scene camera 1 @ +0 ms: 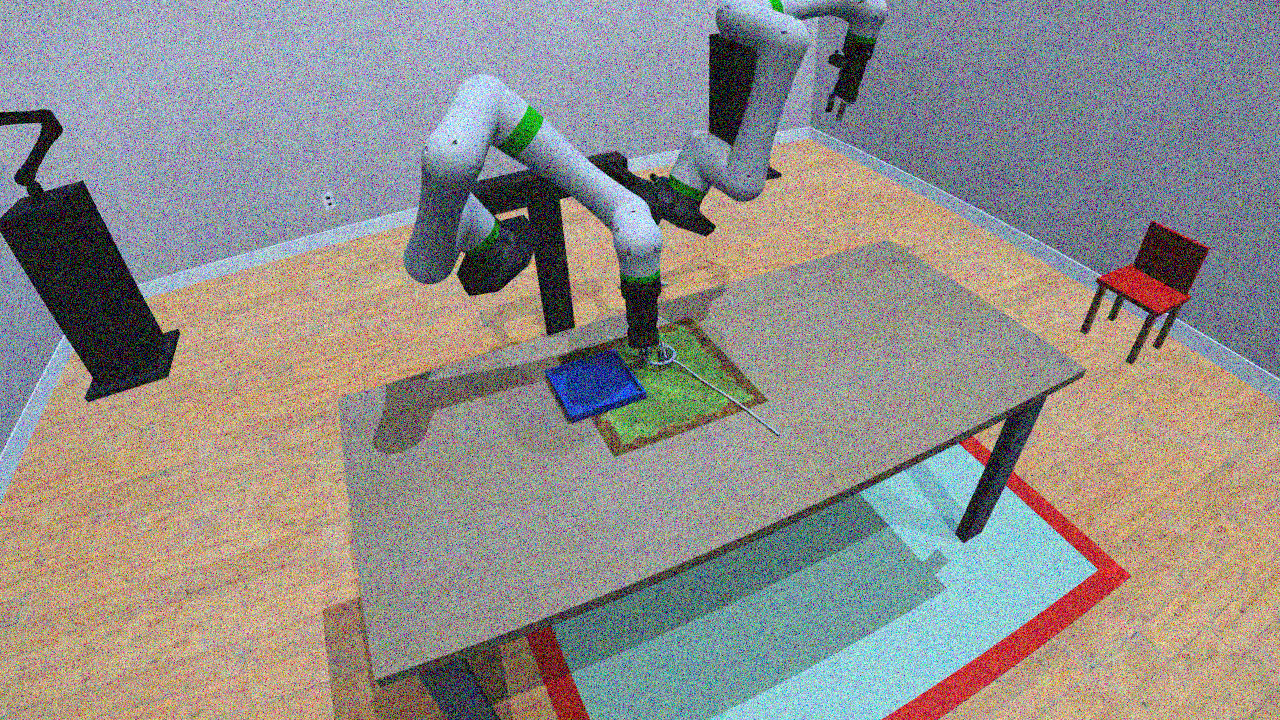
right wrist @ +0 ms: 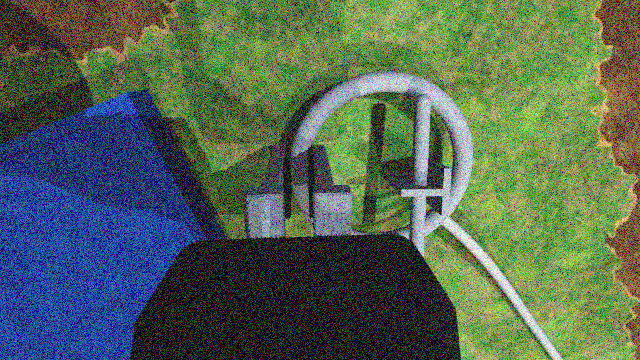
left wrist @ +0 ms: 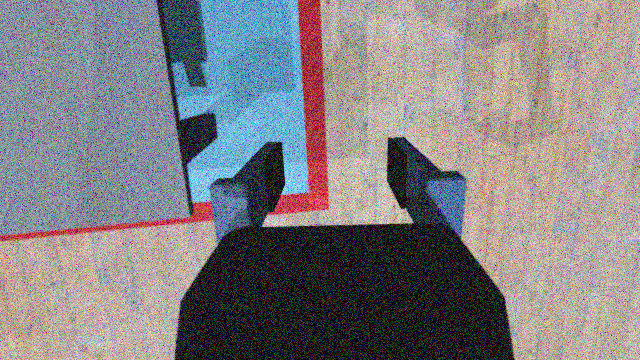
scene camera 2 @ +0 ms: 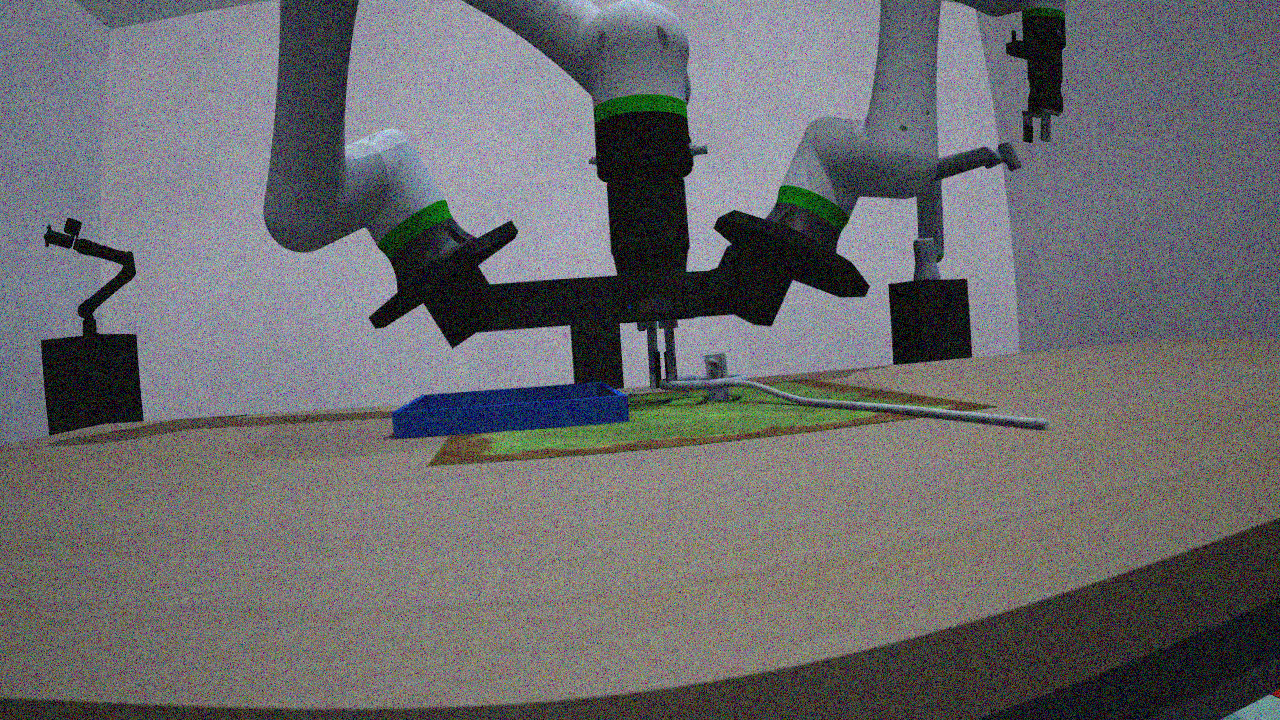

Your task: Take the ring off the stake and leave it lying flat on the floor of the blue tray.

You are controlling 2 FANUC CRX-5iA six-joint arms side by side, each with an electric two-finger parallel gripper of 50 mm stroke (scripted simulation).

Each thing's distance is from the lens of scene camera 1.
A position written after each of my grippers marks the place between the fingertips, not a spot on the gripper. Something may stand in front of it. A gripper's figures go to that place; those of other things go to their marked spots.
my left gripper (scene camera 1: 833,115): 221 cm
my right gripper (scene camera 1: 643,356): 164 cm
blue tray (scene camera 1: 596,384): 158 cm
